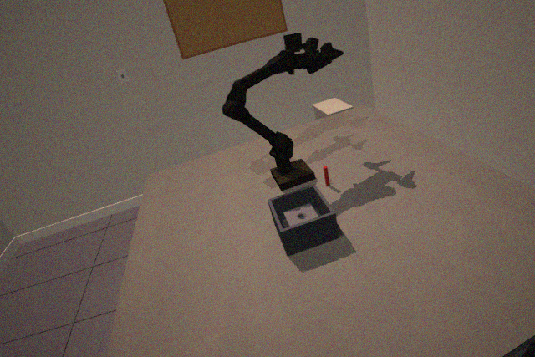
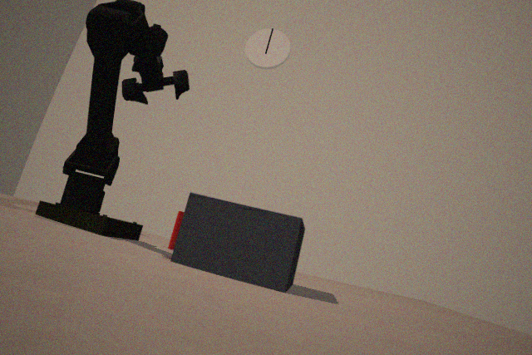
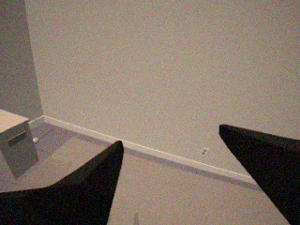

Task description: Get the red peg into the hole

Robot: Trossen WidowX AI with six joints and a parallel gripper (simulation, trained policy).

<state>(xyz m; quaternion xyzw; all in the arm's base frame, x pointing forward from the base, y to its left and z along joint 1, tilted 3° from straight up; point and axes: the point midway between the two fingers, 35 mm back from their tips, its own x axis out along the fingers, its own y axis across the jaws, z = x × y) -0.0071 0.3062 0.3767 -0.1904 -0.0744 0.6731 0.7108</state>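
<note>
The red peg is 360 mm below my gripper tip, 260 mm to the right of it and 200 mm ahead of it. The rest, counted from my gripper tip: pale plate (450 mm to the right, 350 mm below, 340 mm ahead); dark blue box (450 mm to the right, 370 mm below, 340 mm ahead).
</note>
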